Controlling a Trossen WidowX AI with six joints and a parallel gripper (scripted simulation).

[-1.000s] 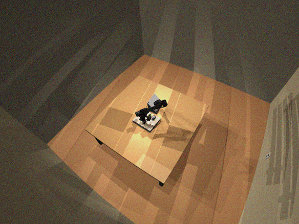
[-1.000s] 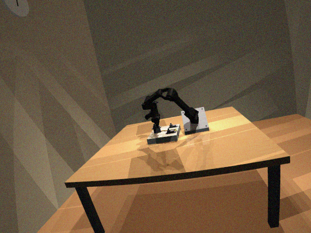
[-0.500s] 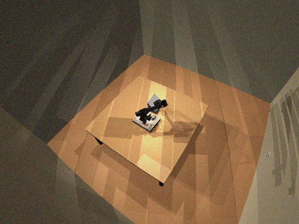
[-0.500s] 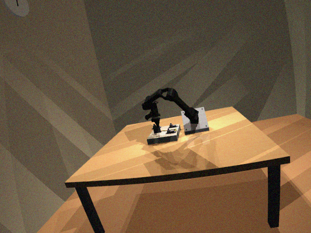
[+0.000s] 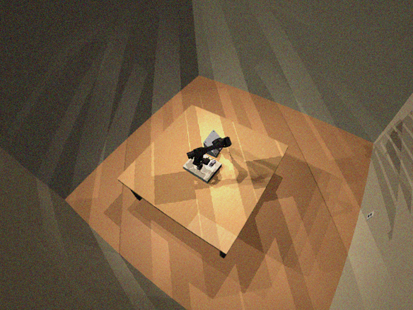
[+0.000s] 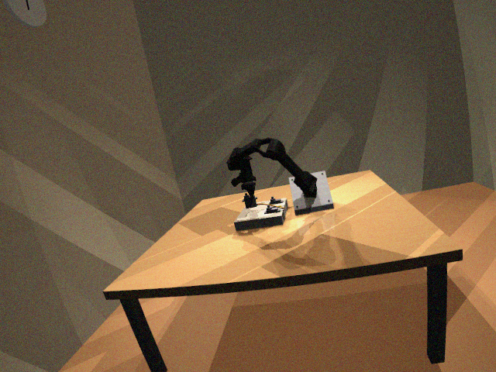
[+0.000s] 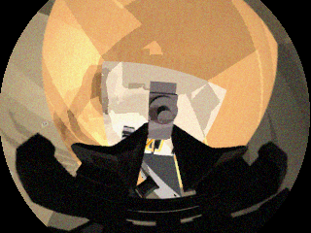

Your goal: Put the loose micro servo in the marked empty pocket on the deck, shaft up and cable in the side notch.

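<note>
My gripper tip is 1 cm short of the white deck, 1 cm to the left of it and 10 cm above it.
</note>
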